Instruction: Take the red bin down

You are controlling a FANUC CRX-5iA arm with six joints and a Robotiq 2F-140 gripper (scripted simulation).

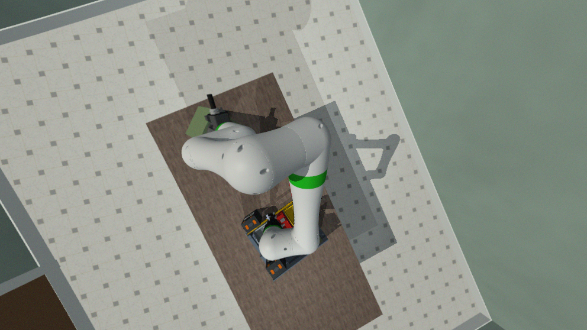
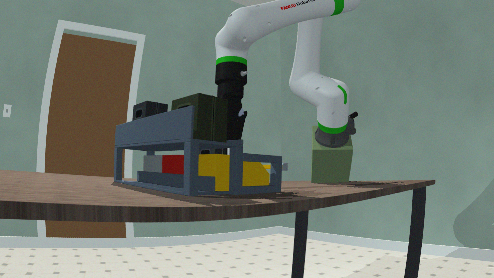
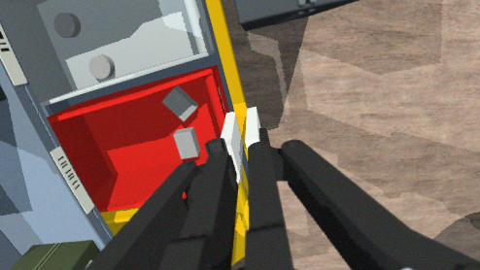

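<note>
The thin yellow bar lies 3 cm below my hand. From my hand the other things lie so: red open bin: 9 cm ahead, 5 cm below, 4 cm to the left; grey bin: 14 cm ahead, 6 cm to the right, 5 cm below; yellow bin: 14 cm to the left, 5 cm below, 5 cm ahead.
</note>
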